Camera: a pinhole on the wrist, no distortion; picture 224 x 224 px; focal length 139.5 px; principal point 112.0 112.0 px. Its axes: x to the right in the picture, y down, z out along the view. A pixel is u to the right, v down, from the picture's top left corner.
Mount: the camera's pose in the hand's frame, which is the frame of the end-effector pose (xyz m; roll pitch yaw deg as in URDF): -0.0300 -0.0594 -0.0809 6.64 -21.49 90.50
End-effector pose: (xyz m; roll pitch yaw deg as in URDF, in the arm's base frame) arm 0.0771 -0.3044 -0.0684 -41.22 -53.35 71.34
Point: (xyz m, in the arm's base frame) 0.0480 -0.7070 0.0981
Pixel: 60 154
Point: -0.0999 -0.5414 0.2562
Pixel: 120 94
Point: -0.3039 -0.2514 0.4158
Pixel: 194 32
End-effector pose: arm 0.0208 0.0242 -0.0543 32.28 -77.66 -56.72
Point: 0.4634 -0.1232 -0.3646
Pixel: behind the camera
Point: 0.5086 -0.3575 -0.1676
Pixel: behind the camera
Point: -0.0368 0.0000 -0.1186
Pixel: 179 179
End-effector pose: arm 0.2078 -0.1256 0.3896 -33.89 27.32 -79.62
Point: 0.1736 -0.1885 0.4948
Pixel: 125 102
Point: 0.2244 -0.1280 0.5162
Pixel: 176 148
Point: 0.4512 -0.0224 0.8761
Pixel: 186 201
